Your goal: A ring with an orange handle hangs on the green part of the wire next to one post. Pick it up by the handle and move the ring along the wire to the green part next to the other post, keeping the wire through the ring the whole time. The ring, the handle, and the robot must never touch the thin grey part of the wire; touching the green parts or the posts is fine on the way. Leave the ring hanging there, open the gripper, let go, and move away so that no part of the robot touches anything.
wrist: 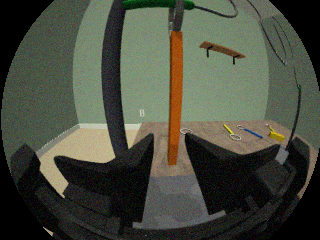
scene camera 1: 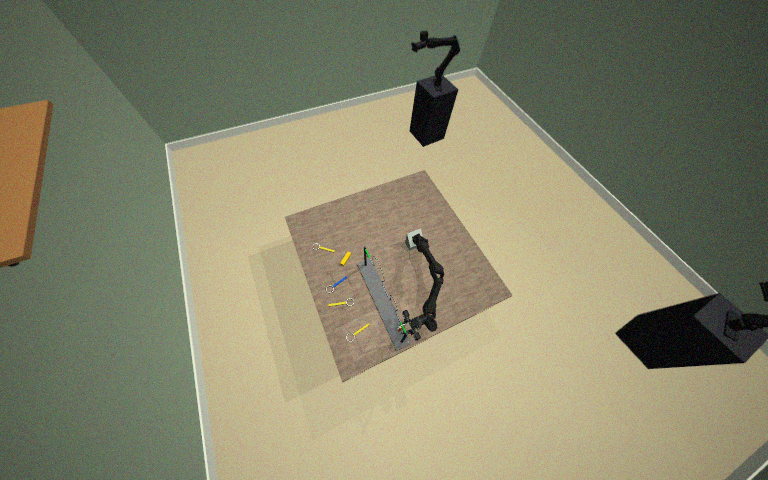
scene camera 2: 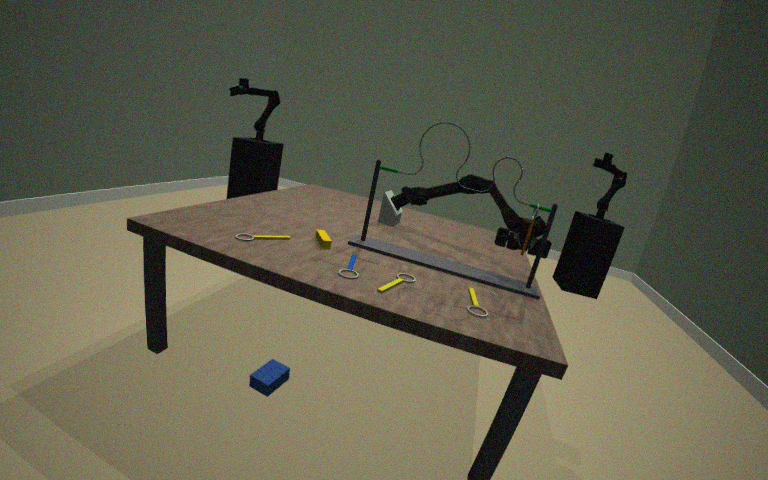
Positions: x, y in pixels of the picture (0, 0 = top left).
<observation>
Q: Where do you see a blue block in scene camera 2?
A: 269, 377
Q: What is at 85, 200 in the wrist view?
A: My gripper.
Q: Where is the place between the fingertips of my gripper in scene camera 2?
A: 525, 248
</observation>
